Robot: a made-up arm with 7 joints.
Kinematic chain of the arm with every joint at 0, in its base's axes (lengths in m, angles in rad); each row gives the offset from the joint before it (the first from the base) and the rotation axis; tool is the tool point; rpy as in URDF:
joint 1: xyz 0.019 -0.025 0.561 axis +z
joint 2: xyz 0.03 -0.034 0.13 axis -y
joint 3: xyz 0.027 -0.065 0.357 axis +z
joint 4: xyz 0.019 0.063 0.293 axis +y
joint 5: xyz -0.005 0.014 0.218 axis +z
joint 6: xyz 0 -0.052 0.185 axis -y
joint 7: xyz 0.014 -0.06 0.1 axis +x
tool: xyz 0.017 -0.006 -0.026 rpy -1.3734 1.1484 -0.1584
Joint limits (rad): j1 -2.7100..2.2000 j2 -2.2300..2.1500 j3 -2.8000..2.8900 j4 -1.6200..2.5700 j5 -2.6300..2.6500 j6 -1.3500..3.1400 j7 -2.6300..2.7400
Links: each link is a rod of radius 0.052 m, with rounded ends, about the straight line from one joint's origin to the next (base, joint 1, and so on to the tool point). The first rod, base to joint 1, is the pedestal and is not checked.
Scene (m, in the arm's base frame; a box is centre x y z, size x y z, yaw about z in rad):
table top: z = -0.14
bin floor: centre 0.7 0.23 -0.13 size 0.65 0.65 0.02 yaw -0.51
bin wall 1: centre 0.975 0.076 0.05 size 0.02 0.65 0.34 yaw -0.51
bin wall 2: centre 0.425 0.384 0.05 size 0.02 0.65 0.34 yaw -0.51
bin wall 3: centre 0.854 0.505 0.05 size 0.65 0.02 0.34 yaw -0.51
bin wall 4: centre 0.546 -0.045 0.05 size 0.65 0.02 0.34 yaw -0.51
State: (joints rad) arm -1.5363 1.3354 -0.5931 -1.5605 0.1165 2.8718 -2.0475
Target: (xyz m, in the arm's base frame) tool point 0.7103 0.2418 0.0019
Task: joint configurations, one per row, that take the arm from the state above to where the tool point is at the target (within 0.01 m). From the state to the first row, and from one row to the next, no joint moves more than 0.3 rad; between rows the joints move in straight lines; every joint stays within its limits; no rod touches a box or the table.
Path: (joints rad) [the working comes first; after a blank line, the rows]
Joints at the target: -2.7100 2.1310 -0.8900 -0.3687 0.0898 1.5468 -2.0576
Straight joint move there: touches bin wall 2.

1: -1.7678 1.4642 -0.7088 -1.4147 0.0536 2.6618 -2.0481
2: -1.9992 1.5929 -0.8246 -1.2690 -0.0093 2.4518 -2.0487
3: -2.2307 1.7217 -0.9403 -1.1232 -0.0722 2.2418 -2.0493
4: -2.3905 1.8581 -0.9235 -0.8717 -0.0182 2.0101 -2.0521
5: -2.5502 1.9945 -0.9067 -0.6202 0.0358 1.7785 -2.0548
6: -2.7100 2.1310 -0.8900 -0.3687 0.0898 1.5468 -2.0576

